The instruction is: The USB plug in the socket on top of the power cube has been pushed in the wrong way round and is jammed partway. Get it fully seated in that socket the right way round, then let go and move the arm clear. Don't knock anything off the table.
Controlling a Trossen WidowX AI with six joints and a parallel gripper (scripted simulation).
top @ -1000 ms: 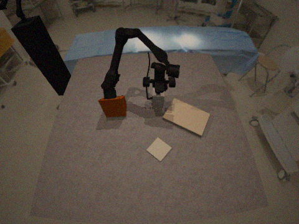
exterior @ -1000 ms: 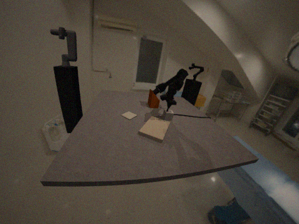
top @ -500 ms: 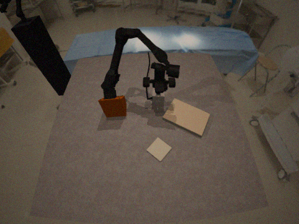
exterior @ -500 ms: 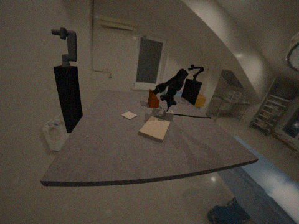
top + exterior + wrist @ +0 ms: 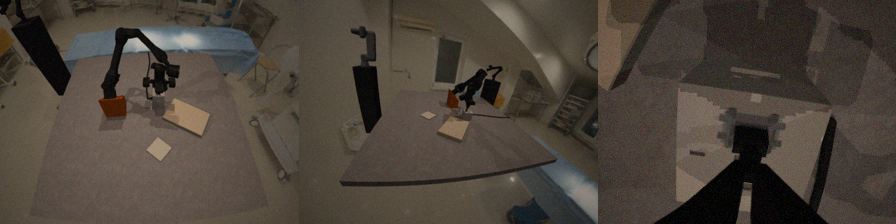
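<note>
The dark USB plug is 2 cm below my gripper tip. Round my gripper tip: tan flat board (16 cm ahead, 15 cm to the right, 9 cm below); then small white square tile (4 cm behind, 34 cm to the right, 10 cm below).
</note>
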